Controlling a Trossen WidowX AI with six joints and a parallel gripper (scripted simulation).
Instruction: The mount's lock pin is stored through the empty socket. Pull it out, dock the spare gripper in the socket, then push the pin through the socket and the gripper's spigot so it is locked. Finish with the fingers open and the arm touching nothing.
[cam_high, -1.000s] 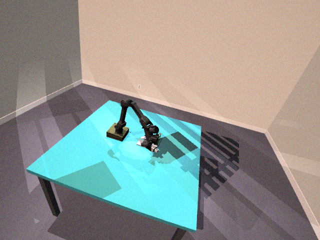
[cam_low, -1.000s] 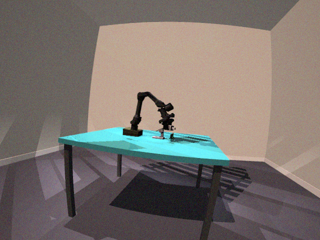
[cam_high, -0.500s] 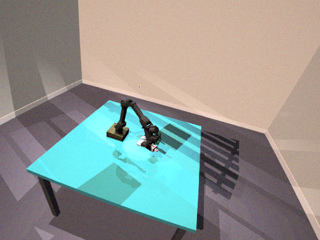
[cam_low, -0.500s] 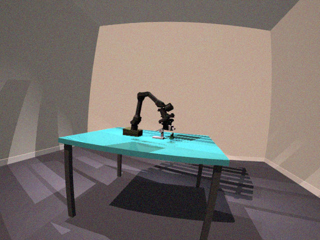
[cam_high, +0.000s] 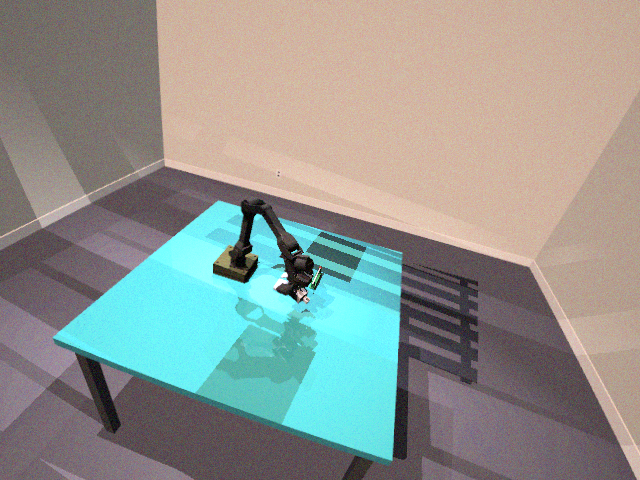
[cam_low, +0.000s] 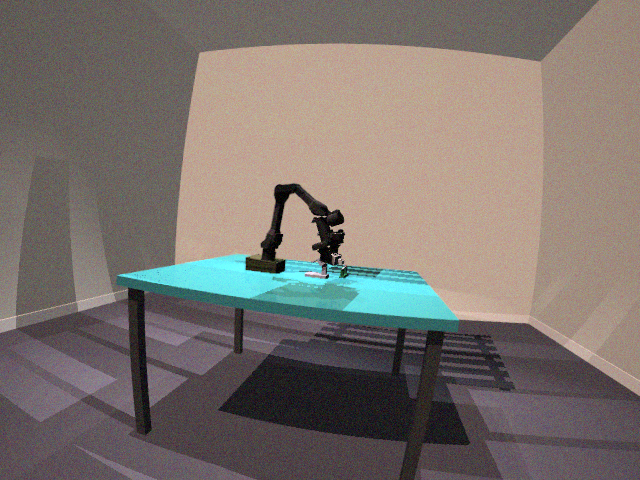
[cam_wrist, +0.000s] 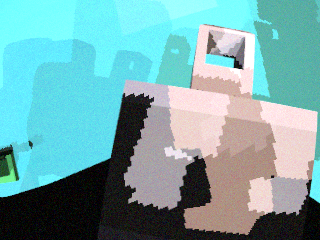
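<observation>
Now: gripper tip 140 mm to the right of the mount, 60 mm past it and 50 mm above it. From my gripper tip the other things lie so: spare gripper (20 mm above); then green pad (250 mm to the left, 70 mm below, 70 mm ahead).
</observation>
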